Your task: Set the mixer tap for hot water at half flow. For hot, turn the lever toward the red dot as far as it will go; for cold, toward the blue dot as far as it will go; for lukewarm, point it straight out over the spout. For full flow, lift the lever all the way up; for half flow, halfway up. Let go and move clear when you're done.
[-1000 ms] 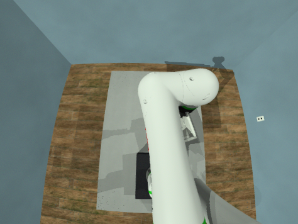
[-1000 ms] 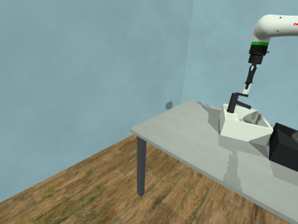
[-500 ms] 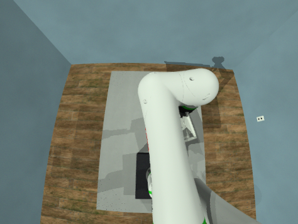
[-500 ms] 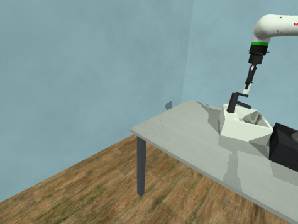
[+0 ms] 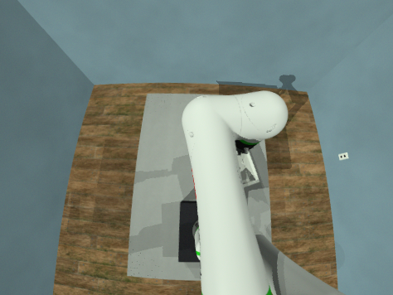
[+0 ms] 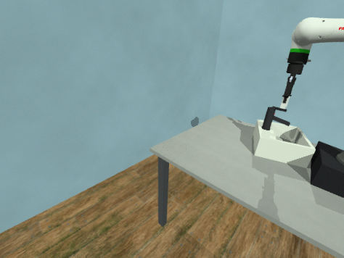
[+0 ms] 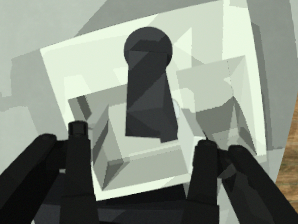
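Right now my hand is 2 cm short of the lever and 4 cm above it. Also, from my hand: white basin (6 cm behind, 3 cm to the right, 28 cm below).
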